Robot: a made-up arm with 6 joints.
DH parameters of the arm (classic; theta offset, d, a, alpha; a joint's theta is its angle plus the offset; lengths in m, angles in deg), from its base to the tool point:
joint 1: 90 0.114 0.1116 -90
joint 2: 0 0.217 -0.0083 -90
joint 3: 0 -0.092 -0.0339 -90
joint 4: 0 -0.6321 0.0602 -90
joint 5: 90 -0.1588 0.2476 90
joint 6: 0 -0.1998 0.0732 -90
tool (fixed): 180 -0.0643 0 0
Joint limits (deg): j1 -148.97..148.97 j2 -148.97..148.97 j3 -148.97..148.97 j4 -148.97..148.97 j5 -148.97..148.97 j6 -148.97..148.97
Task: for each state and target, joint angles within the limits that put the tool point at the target. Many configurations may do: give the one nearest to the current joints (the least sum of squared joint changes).
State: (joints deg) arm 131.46 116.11 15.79 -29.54 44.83 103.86
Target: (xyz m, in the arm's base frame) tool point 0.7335 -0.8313 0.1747
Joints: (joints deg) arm 146.89 113.96 12.09 -27.95 27.65 97.19
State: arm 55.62 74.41 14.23 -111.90 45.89 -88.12
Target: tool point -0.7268 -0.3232 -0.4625
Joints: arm 55.18 101.01 55.38 -128.79 31.92 -84.27
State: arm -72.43 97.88 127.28 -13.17 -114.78 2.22
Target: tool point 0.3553 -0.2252 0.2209
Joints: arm -42.88 104.36 147.86 7.69 -143.09 9.52
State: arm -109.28 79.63 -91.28 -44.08 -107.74 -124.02
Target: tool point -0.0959 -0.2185 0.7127
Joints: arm -96.31 97.23 -125.28 -59.19 -123.04 -124.81
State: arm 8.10 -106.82 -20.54 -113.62 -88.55 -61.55
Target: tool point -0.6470 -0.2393 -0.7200
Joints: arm 25.98 -88.98 -36.44 -124.40 -80.05 -59.60
